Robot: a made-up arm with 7 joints.
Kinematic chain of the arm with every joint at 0, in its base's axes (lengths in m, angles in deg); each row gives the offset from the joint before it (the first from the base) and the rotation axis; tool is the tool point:
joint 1: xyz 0 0.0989 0 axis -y
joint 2: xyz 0 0.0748 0 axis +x
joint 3: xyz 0 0 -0.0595 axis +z
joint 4: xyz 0 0 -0.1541 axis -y
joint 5: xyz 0 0 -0.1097 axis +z
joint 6: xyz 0 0 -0.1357 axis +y
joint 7: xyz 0 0 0 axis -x
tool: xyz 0 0 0
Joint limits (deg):
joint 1: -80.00..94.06
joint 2: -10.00..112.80
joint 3: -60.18..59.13
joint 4: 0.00..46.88
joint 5: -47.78..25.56
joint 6: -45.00..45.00
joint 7: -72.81..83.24
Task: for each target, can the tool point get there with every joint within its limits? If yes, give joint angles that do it. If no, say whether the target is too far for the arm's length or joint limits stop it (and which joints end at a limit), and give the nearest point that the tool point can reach.
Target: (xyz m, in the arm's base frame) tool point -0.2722 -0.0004 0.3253
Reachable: no: joint limits stop it (at a limit: joint 1, joint 2, joint 4) | nearest point -0.4452 0.0940 -0.0785 | short by 0.449 m
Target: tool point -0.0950 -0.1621 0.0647
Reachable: no: joint limits stop it (at a limit: joint 1, joint 2, joint 3, joint 4) | nearest point -0.3278 -0.0456 -0.1482 | short by 0.336 m
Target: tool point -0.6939 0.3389 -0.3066
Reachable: no: too far | nearest point -0.4102 0.2714 -0.1813 | short by 0.317 m
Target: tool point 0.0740 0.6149 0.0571
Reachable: yes | joints 13.03 91.27 18.94 21.48 2.20 -34.44 68.08
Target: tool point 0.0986 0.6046 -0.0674
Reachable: yes | joints 13.94 68.69 42.77 26.17 -26.40 -5.96 71.21
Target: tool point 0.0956 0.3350 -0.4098
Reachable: yes | joints 5.10 30.25 -50.18 21.97 12.63 -15.72 -35.66
